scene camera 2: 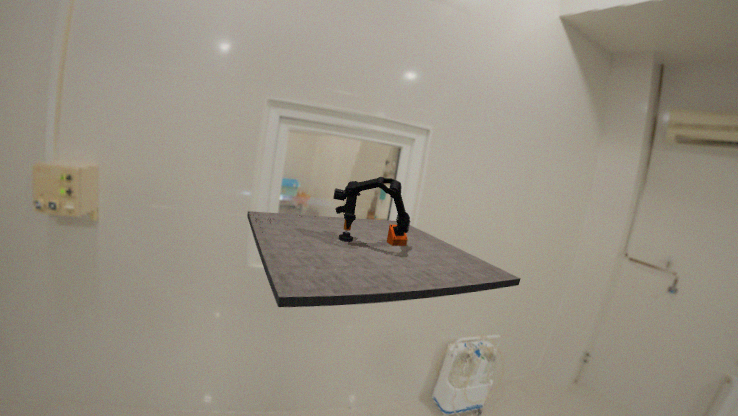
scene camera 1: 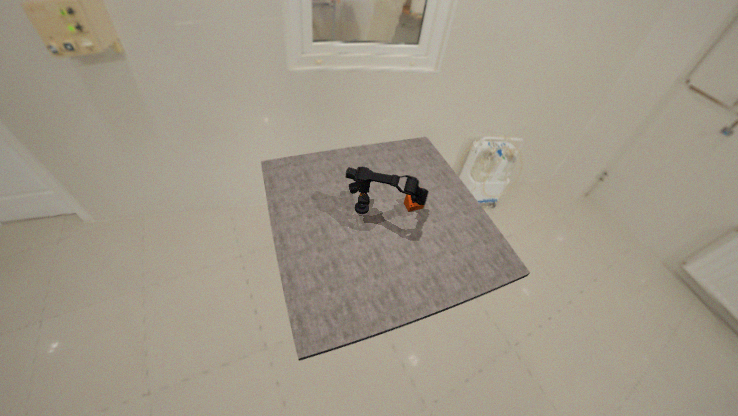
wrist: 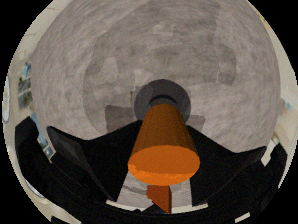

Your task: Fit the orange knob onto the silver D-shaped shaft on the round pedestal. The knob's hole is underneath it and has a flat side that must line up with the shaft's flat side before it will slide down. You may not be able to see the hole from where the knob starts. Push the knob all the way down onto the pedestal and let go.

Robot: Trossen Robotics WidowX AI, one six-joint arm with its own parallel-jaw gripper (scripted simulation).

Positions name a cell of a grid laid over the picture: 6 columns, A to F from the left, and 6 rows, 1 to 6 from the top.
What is my gripper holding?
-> An orange knob.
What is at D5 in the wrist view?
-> An orange knob.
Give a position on a round pedestal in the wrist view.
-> At D3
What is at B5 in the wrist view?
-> My gripper.
